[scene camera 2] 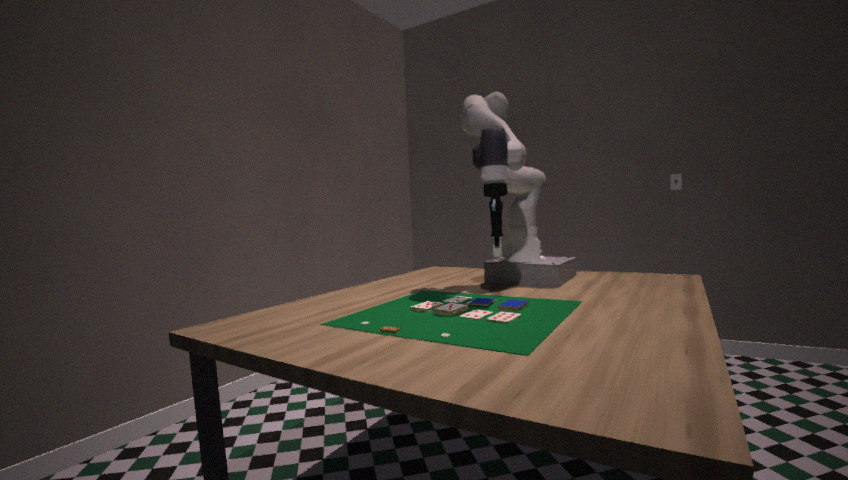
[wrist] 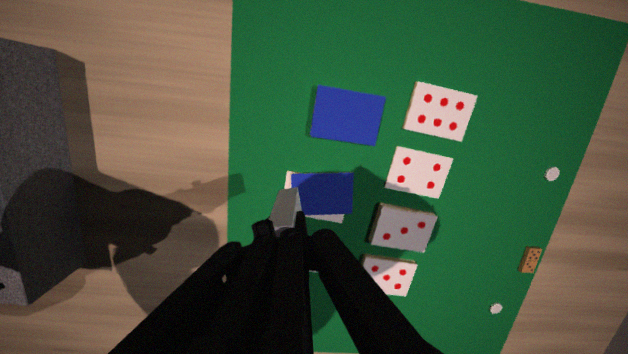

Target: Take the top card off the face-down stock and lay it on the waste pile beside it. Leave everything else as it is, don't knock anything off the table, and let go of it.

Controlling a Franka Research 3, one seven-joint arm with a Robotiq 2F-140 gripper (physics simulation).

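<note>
The face-down stock (scene camera 2: pixel 513 304) (wrist: pixel 348 115) is a blue-backed pile on the green mat. Beside it a single blue-backed card (scene camera 2: pixel 481 302) (wrist: pixel 327 193) lies flat, slightly askew, on the waste pile (wrist: pixel 331 218), whose pale face shows along two of its edges. My gripper (scene camera 2: pixel 497 256) (wrist: pixel 291 203) is shut and empty. In the scene view it is raised well above the table, near the robot base side of the mat; in the wrist view its fingertips overlap the near corner of that blue card.
Face-up piles with six (scene camera 2: pixel 504 317) (wrist: pixel 440 111), four (scene camera 2: pixel 476 314) (wrist: pixel 419 172), three (scene camera 2: pixel 450 308) (wrist: pixel 404 227) and several (scene camera 2: pixel 426 306) (wrist: pixel 392 276) red dots form a row. A domino (scene camera 2: pixel 389 329) (wrist: pixel 530 260) and two white discs (scene camera 2: pixel 445 334) (wrist: pixel 552 174) (wrist: pixel 496 308) lie near the mat's far edge from the base.
</note>
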